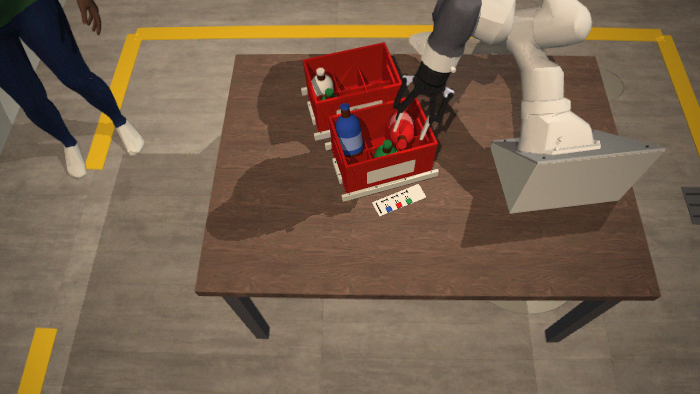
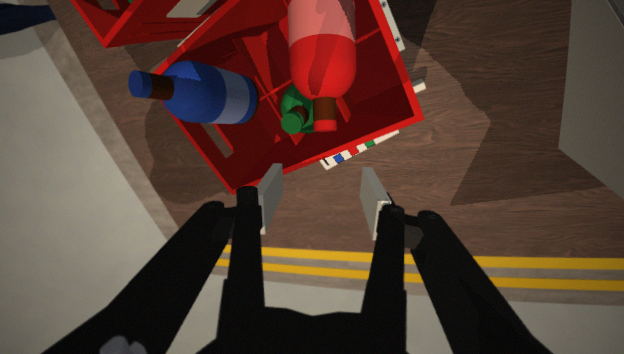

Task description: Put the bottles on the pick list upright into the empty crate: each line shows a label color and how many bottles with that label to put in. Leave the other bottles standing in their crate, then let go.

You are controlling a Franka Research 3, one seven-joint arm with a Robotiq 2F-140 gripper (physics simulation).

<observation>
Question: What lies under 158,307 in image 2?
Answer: My gripper.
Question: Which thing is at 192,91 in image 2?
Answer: A blue bottle.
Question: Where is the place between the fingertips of my gripper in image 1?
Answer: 408,132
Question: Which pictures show the blue bottle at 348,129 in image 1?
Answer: Image 1 and image 2: all of them.
</observation>
